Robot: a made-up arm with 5 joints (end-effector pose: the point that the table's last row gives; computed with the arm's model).
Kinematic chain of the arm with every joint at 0, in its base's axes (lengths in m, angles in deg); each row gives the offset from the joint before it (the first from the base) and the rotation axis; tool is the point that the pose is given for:
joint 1: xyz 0 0 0.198 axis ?
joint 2: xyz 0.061 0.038 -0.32 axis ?
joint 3: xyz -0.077 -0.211 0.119 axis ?
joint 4: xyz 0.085 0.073 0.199 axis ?
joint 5: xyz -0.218 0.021 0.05 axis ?
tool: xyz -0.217 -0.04 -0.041
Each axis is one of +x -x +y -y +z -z.
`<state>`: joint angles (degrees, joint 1 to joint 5).
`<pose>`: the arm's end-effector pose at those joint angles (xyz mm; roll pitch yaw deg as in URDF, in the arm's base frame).
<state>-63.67 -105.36 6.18 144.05 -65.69</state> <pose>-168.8 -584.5 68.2 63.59 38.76 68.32</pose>
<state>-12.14 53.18 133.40 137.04 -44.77</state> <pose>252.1 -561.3 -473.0 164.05 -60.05 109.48</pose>
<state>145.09 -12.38 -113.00 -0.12 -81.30</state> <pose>257.1 224.5 -290.1 -31.72 -12.33 -144.98</pose>
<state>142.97 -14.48 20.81 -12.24 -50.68</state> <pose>253.0 334.6 14.3 73.15 -25.86 -147.77</pose>
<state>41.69 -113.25 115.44 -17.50 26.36</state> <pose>-94.6 -288.7 -549.0 -134.18 -68.01 -175.20</pose>
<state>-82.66 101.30 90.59 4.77 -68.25</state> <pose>451.4 318.7 249.6 -43.84 77.79 -120.50</pose>
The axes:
joint 1: -z
joint 2: +y
joint 3: +x
joint 4: +y
joint 5: -x

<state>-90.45 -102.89 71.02 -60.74 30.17</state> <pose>5.6 13.5 -373.8 163.22 -24.40 -24.60</pose>
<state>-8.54 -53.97 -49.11 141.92 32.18</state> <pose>-51.5 177.9 401.4 -98.43 60.93 -97.78</pose>
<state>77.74 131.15 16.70 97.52 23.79</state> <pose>-190.0 -604.0 -673.2 172.11 -46.34 77.89</pose>
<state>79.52 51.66 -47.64 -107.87 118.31</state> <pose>-297.8 -60.3 -219.6 -154.86 -39.68 -13.49</pose>
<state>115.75 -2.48 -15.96 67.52 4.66</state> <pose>88.3 85.6 558.4 -38.66 60.58 -146.89</pose>
